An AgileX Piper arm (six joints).
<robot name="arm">
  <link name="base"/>
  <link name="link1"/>
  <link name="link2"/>
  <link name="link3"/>
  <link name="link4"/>
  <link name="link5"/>
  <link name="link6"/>
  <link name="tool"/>
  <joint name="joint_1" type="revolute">
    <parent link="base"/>
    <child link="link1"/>
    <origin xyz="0 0 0.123" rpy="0 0 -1.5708"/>
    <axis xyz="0 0 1"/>
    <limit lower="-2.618" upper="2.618"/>
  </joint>
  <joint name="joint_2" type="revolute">
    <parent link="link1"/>
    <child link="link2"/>
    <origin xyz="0 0 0" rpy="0 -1.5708 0"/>
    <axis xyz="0 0 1"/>
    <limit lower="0" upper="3.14"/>
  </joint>
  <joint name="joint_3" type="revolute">
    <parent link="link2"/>
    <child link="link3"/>
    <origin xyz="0.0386 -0.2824 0" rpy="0 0 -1.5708"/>
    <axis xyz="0 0 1"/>
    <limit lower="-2.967" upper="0"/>
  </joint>
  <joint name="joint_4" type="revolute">
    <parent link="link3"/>
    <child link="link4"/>
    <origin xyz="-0.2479 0.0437 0" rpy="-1.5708 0 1.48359"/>
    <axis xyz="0 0 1"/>
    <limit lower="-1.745" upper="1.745"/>
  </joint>
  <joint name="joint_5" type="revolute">
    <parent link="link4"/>
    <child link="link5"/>
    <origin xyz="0 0 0" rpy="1.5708 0 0"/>
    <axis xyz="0 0 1"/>
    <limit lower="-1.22" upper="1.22"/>
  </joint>
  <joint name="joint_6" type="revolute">
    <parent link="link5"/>
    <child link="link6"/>
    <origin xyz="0 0.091 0" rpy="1.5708 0 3.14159"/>
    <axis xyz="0 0 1"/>
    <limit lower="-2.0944" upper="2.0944"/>
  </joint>
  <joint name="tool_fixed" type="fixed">
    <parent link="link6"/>
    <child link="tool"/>
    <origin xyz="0 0 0"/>
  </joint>
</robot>
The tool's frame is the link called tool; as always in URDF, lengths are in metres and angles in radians.
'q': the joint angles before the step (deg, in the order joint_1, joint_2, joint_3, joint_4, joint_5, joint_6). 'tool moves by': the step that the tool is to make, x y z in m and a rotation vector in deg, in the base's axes. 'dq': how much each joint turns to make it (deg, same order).
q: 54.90 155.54 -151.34 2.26 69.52 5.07
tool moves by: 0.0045 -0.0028 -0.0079 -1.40 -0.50 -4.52
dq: -0.10 0.83 -0.04 -2.89 0.01 4.71
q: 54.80 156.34 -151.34 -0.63 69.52 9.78
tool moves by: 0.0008 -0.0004 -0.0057 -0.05 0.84 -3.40
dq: 0.00 0.59 0.00 -0.59 -0.01 3.63
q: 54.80 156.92 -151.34 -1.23 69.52 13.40
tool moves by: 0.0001 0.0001 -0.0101 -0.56 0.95 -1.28
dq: 0.00 1.10 -0.13 0.00 0.06 1.35
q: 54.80 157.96 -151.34 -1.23 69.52 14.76
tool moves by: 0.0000 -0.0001 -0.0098 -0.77 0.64 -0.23
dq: -0.01 1.02 -0.03 0.01 0.01 0.23
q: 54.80 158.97 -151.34 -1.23 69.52 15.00
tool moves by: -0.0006 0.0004 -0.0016 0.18 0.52 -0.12
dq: 0.00 0.16 0.00 0.50 -0.01 0.10
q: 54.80 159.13 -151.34 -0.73 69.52 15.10
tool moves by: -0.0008 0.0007 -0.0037 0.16 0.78 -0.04
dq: 0.00 0.50 -0.25 0.73 0.07 0.00
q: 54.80 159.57 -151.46 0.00 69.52 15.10
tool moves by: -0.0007 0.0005 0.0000 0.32 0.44 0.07
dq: 0.00 -0.01 0.02 0.58 -0.02 -0.11
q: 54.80 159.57 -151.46 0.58 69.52 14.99
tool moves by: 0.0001 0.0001 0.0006 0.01 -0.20 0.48
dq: 0.00 -0.02 -0.07 -0.01 -0.02 -0.50
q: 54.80 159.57 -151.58 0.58 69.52 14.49
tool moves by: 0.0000 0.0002 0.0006 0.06 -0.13 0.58
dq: -0.01 0.01 -0.13 0.12 0.01 -0.62
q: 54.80 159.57 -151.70 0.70 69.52 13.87
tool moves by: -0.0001 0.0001 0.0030 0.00 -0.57 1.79
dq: 0.00 -0.36 0.10 0.11 -0.05 -1.89
